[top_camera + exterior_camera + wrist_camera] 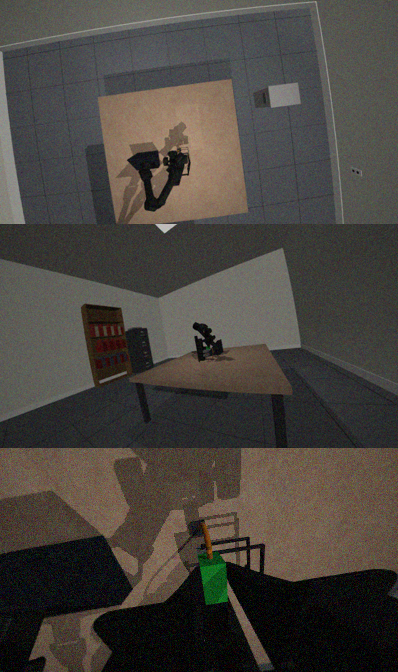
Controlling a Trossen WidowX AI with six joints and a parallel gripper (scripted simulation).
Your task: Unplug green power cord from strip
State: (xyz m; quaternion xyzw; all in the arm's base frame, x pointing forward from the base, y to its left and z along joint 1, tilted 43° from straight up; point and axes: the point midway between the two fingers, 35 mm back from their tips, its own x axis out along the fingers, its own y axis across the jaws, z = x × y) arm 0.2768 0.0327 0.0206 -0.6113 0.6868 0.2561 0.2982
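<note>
The green plug lies 30 mm to the right of my gripper tip. Round my gripper tip: black power strip: 120 mm to the right, 20 mm below, 10 mm behind.
</note>
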